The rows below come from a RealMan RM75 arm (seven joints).
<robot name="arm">
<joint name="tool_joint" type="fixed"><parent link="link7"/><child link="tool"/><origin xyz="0 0 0" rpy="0 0 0"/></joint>
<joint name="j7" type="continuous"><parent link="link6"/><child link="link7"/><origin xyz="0 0 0.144" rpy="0 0 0"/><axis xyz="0 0 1"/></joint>
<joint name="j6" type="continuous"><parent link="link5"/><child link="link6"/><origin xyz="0 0 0" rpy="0 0 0"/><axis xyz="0 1 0"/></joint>
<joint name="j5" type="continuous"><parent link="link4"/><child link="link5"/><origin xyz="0 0 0.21" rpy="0 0 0"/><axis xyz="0 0 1"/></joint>
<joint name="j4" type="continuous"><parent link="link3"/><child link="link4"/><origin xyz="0 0 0" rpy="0 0 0"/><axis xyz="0 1 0"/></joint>
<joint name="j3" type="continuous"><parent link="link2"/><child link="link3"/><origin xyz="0 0 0.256" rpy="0 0 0"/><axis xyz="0 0 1"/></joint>
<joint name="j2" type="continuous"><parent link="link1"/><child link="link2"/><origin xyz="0 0 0" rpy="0 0 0"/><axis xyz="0 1 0"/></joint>
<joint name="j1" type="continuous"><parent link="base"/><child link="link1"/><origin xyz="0 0 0.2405" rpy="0 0 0"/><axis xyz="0 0 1"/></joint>
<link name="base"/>
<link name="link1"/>
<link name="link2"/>
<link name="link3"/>
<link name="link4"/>
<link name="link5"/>
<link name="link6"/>
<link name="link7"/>
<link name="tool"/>
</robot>
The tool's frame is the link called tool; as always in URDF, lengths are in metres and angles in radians. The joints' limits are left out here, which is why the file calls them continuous.
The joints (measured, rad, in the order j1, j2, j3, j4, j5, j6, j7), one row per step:
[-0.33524 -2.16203 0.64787 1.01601 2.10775 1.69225 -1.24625]
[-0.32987 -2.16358 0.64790 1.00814 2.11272 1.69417 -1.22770]
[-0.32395 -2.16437 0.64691 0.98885 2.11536 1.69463 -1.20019]
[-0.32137 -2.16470 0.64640 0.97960 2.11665 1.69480 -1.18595]
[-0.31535 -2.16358 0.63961 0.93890 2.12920 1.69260 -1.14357]
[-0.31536 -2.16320 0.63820 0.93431 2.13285 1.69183 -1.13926]
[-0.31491 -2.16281 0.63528 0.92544 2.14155 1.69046 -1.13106]
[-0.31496 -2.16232 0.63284 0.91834 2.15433 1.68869 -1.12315]
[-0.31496 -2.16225 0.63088 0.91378 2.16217 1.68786 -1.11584]
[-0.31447 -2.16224 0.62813 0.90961 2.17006 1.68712 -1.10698]
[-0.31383 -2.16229 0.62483 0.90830 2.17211 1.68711 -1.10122]
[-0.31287 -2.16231 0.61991 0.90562 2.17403 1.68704 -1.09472]
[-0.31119 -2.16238 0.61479 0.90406 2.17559 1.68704 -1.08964]
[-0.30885 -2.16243 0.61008 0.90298 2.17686 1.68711 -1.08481]
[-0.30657 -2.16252 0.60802 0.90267 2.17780 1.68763 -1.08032]
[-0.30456 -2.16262 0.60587 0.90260 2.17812 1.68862 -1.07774]
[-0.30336 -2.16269 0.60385 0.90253 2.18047 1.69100 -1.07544]
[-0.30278 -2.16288 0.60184 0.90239 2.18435 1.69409 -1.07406]
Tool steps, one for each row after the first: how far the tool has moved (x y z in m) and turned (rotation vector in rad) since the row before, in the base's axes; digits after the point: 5 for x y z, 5 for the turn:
[-0.00206 -0.00285 -0.00233 -0.00422 0.00338 -0.00655]
[-0.00294 -0.00365 -0.00376 -0.00458 -0.00145 -0.00765]
[-0.00132 -0.00170 -0.00178 -0.00177 -0.00032 -0.00484]
[-0.00603 -0.00604 -0.00668 -0.01144 -0.00171 -0.00362]
[-0.00086 -0.00058 -0.00071 -0.00195 0.00154 0.00033]
[-0.00186 -0.00144 -0.00159 -0.00499 0.00363 0.00154]
[-0.00206 -0.00142 -0.00155 -0.00697 0.00799 0.00103]
[-0.00124 -0.00095 -0.00101 -0.00364 0.00509 -0.00135]
[-0.00139 -0.00108 -0.00087 -0.00254 0.00556 -0.00209]
[-0.00070 -0.00045 0.00005 0.00205 0.00164 -0.00167]
[-0.00097 -0.00065 0.00003 0.00290 0.00053 -0.00045]
[-0.00108 -0.00074 0.00025 0.00347 0.00042 0.00102]
[-0.00116 -0.00089 0.00031 0.00350 0.00055 0.00136]
[-0.00080 -0.00085 0.00011 0.00164 0.00111 -0.00050]
[-0.00062 -0.00075 0.00019 0.00143 -0.00012 0.00056]
[-0.00047 -0.00081 0.00004 -0.00112 0.00043 -0.00029]
[-0.00037 -0.00084 -0.00012 -0.00301 0.00057 -0.00007]

